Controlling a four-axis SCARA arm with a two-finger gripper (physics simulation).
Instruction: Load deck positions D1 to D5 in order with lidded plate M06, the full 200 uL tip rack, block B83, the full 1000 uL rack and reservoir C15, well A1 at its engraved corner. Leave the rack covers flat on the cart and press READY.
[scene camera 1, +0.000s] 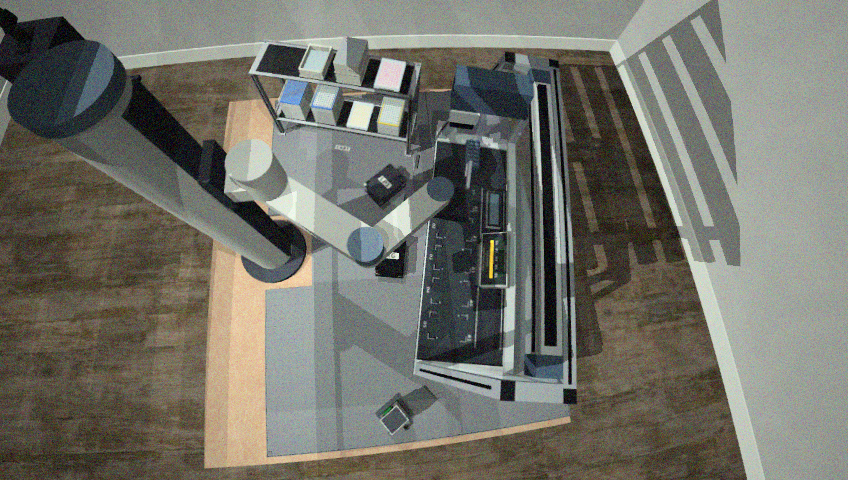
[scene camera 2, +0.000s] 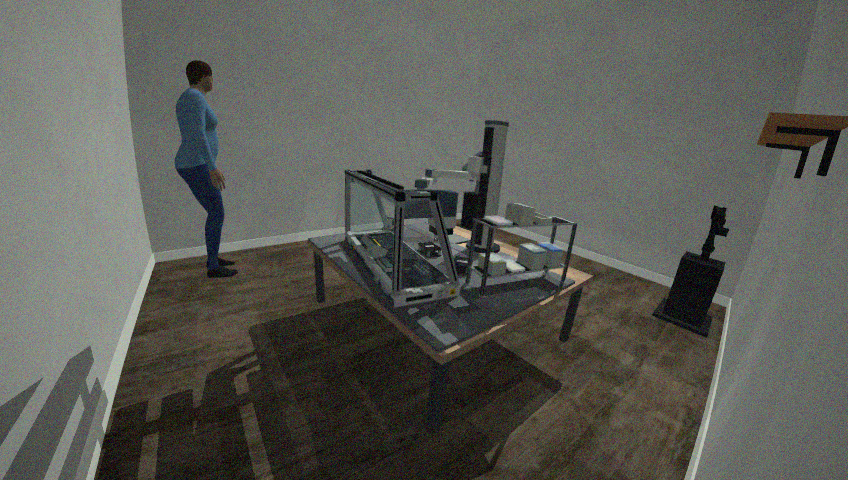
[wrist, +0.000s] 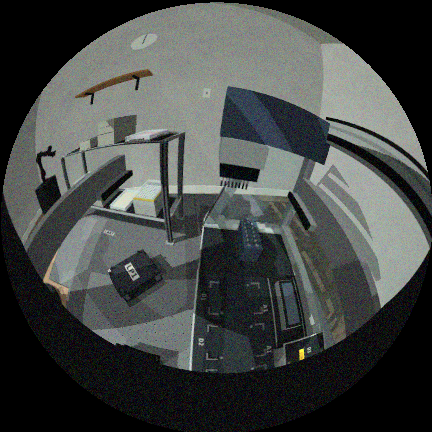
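Observation:
My gripper (wrist: 208, 168) is open and empty, high over the D1 end of the black deck (scene camera 1: 490, 333) (wrist: 225, 235). D1 and D2 corner marks show bare. The cart (scene camera 1: 279, 58) (wrist: 166, 195) is a two-tier shelf. On its lower tier stand a blue-topped box (scene camera 1: 294, 98), a blue-edged rack (scene camera 1: 326, 102), a cream plate (scene camera 1: 360, 114) (wrist: 122, 199) and a yellow-edged rack (scene camera 1: 390, 114) (wrist: 148, 200). Its top tier bears an open reservoir-like tray (scene camera 1: 316, 61), a grey block (scene camera 1: 352, 59) (wrist: 125, 128) and a pink-topped plate (scene camera 1: 390, 72) (wrist: 150, 135). Names M06, B83 and C15 are unreadable.
Black fixtures LP1 (scene camera 1: 385, 183) (wrist: 136, 276) and RG (scene camera 1: 391, 265) stand beside the deck. A dotted blue block (scene camera 1: 473, 151) (wrist: 250, 241) is at its far end, near the dark blue housing (scene camera 1: 493, 89) (wrist: 270, 120). A small device (scene camera 1: 393, 416) stands near the table edge. A person (scene camera 2: 196, 130) stands behind.

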